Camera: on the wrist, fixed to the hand. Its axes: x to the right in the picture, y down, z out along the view.
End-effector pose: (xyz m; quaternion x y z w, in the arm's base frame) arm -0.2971 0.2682 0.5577 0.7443 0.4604 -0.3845 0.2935
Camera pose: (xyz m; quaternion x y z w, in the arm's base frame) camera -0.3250 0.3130 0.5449 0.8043 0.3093 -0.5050 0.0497
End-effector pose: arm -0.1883 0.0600 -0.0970 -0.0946 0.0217 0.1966 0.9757
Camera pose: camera -0.1494 0.0247 -0.1108 0.2152 0.0844 0.1905 0.9541
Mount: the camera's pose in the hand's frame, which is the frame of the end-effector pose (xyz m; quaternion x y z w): 0.0236 -0.0446 -0.0202 0.3127 0.0013 0.0110 0.9498
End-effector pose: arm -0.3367 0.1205 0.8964 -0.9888 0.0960 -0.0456 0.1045
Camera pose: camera -0.3078 0.1546 0.9273 -0.9054 0.0879 -0.0735 0.4088
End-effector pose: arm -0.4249 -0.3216 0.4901 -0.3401 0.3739 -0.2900 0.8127
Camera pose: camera -0.4378 -0.3723 0.5049 -0.0644 0.2692 -0.3838 0.8809
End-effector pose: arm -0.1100 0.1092 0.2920 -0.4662 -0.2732 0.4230 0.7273
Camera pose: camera -0.0663 0.1115 0.3242 -0.2189 -0.1211 0.4946 0.8323
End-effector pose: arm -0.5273 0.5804 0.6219 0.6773 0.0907 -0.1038 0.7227
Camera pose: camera -0.5166 0.5972 0.5713 0.8704 0.0472 -0.1181 0.4756
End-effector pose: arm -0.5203 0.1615 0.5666 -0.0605 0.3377 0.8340 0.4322
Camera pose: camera -0.5048 0.1829 0.5191 0.0803 0.5827 0.6912 0.4198
